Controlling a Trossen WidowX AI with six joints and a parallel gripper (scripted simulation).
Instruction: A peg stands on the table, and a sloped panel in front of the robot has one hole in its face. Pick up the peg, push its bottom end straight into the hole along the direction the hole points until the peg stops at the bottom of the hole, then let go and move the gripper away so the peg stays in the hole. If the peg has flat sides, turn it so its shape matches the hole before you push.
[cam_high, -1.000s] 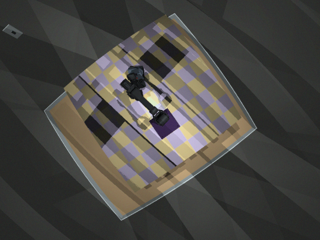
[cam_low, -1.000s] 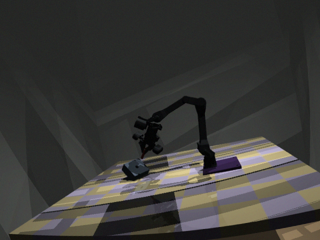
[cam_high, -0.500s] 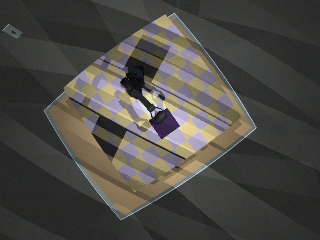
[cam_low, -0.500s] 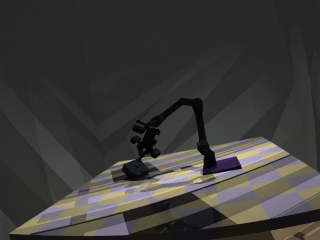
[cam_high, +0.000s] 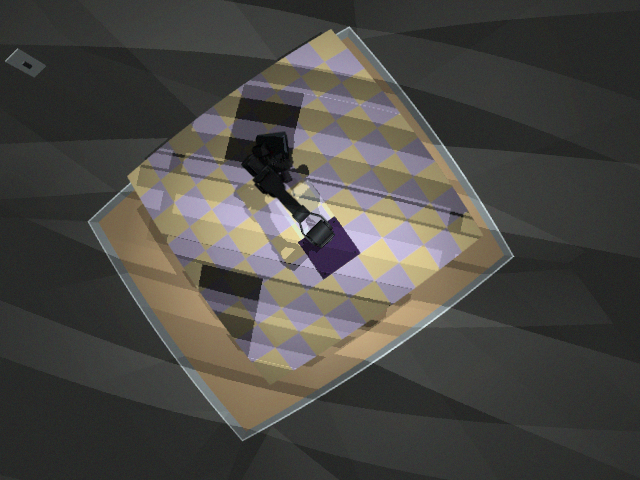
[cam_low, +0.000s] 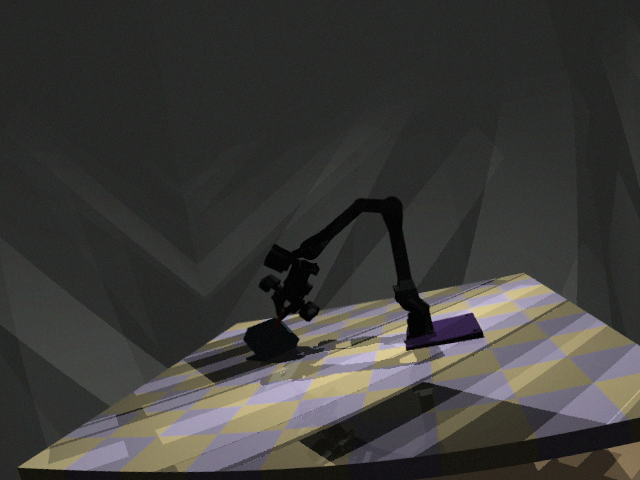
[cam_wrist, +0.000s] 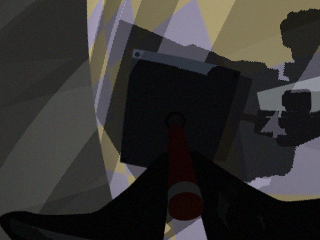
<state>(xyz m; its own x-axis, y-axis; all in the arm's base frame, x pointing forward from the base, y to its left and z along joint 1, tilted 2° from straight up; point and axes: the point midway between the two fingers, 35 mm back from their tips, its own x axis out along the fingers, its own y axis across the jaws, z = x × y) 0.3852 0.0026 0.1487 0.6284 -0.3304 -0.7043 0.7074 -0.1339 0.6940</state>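
My gripper tip is now 7 cm above the sloped panel, 6 cm short of it and 3 cm to the left of it. From my gripper tip the other things lie so: red round peg 1 cm behind, 1 cm above.
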